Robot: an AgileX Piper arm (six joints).
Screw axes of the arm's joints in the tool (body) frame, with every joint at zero. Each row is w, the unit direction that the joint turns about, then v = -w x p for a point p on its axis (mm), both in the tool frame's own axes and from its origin. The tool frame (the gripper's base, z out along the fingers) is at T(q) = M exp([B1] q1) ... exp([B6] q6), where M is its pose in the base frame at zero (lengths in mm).
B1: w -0.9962 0 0.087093 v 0.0 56.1 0.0
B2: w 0 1 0 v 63.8 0.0 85.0
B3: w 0 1 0 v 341.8 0.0 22.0
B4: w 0 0 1 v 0.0 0.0 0.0
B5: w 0 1 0 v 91.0 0.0 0.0
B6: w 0 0 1 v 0.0 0.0 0.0
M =
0.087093 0 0.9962 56.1
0 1 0 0.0
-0.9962 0 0.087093 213.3
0 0 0 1
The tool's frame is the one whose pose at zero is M.
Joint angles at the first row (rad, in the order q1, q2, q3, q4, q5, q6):
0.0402, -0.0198, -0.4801, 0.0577, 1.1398, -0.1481
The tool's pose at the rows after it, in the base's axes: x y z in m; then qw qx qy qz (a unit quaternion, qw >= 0):
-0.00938 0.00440 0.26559 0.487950 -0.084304 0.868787 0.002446
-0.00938 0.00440 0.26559 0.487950 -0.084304 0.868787 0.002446
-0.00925 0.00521 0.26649 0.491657 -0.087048 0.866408 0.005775
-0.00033 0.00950 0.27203 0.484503 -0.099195 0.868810 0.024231
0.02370 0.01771 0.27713 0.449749 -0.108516 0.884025 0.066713
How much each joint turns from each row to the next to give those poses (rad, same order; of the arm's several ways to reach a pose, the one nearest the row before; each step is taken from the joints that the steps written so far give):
-0.0001, 0.0000, 0.0000, 0.0001, 0.0000, -0.0001
0.0000, 0.0000, 0.0000, 0.0000, 0.0000, 0.0000
0.0001, 0.0000, -0.0011, 0.0099, -0.0068, -0.0060
0.0000, 0.0598, -0.0092, 0.0497, -0.0313, -0.0284
0.0000, 0.1475, -0.0054, 0.0970, -0.0567, -0.0371

